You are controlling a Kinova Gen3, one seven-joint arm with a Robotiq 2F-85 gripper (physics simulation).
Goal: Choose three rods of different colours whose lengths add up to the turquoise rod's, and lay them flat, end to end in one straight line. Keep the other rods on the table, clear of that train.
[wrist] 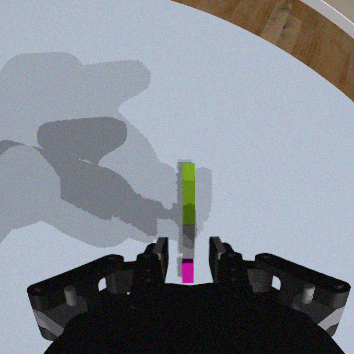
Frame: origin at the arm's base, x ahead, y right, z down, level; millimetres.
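Seen in the pictures: gripper, fingertip midpoint: (188,249).
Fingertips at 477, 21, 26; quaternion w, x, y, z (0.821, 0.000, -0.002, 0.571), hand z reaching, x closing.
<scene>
Pixels of each thing's top centre, then the offset from my fingertips to it, as dx, dy, dz. Level surfaces: height alone.
- lime green rod, top centre: (188,193) +37, -13, +22
- grey rod, top centre: (188,241) -1, +1, +22
- short magenta rod, top centre: (187,272) -29, +10, +22
- pale blue round table top, surface height: dz +32
A lime green rod (188,190) lies flat, pointing away from my gripper. A grey rod (188,247) lies in line at its near end and appears to touch it. A short magenta rod (187,272) lies in the same line at the grey rod's near end, with at most a very narrow gap between them. My gripper (188,249) is partly open, with one finger on each side of the line, over the grey rod, and touches neither side. Its height above the rods is hard to tell. The turquoise rod does not show in the wrist view.
The pale blue round table top (280,150) carries the rods. Its curved edge runs across the upper right, with wooden floor (320,55) beyond. The arm's broad shadow falls on the table at the left and reaches the green rod.
</scene>
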